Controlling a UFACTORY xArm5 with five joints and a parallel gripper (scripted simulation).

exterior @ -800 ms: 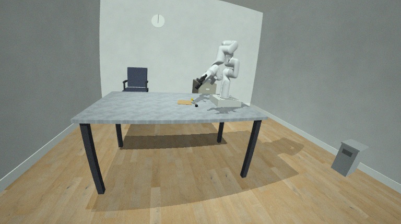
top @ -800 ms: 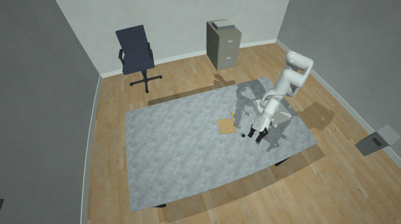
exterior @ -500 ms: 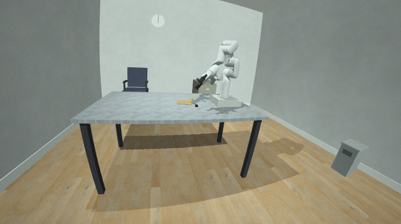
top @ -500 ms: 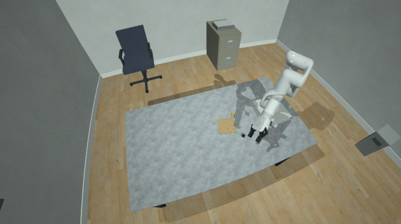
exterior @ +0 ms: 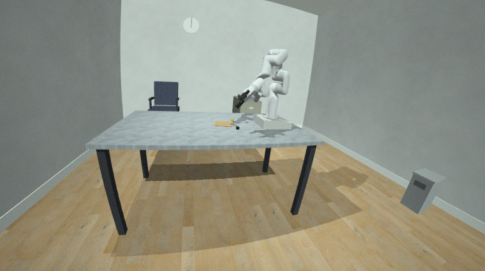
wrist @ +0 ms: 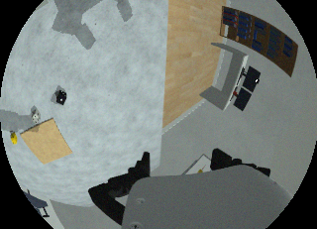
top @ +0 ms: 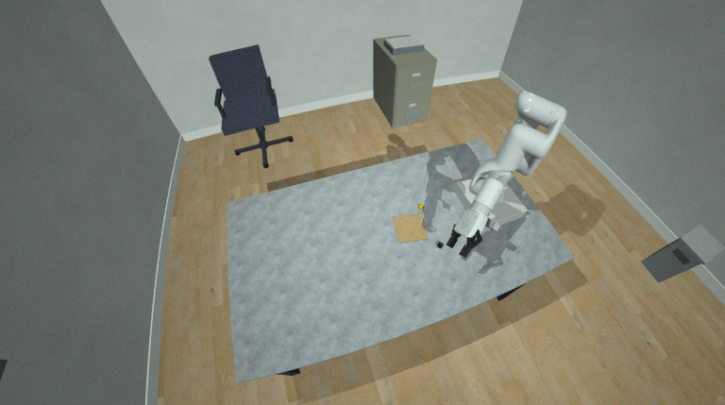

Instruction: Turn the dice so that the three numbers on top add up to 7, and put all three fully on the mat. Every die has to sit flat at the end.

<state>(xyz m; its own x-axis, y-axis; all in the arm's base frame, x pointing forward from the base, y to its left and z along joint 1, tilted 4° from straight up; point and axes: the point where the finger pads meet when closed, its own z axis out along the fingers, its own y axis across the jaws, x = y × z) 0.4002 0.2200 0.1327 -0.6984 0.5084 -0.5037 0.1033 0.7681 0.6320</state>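
The yellow die lies 330 mm to the right of my hand, 220 mm below it and 70 mm behind it. The rest, counted from my hand: white die 220 mm below, 190 mm to the right, 60 mm behind; then black die 220 mm below, 110 mm to the right, 50 mm behind; then tan mat 250 mm to the right, 220 mm below, 30 mm ahead.
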